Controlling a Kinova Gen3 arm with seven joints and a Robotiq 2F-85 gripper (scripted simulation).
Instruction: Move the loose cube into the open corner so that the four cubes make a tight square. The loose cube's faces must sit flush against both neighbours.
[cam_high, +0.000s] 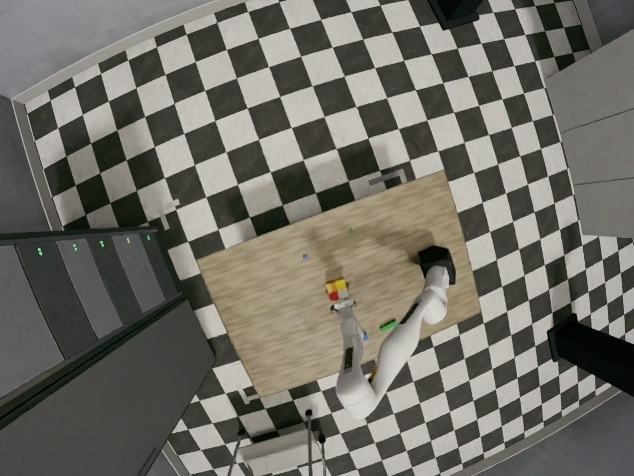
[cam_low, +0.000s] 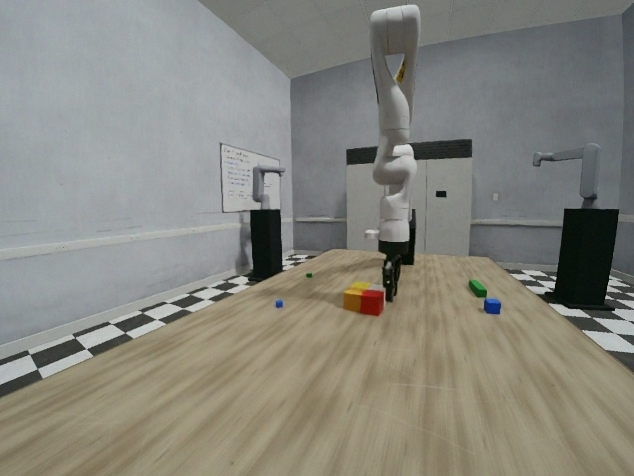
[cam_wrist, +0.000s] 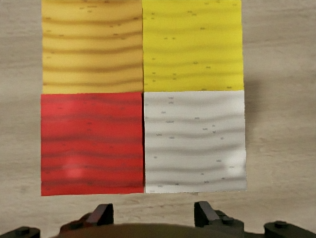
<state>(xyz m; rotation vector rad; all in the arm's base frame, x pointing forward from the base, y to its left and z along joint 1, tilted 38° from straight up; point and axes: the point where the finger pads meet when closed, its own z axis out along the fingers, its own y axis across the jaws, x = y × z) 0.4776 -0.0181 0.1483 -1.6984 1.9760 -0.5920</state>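
Now: the red cube 5 cm to the right of my hand, 2 cm below it and 2 cm ahead of it. Also, from my hand: green block (27 cm to the left, 19 cm behind, 4 cm below).
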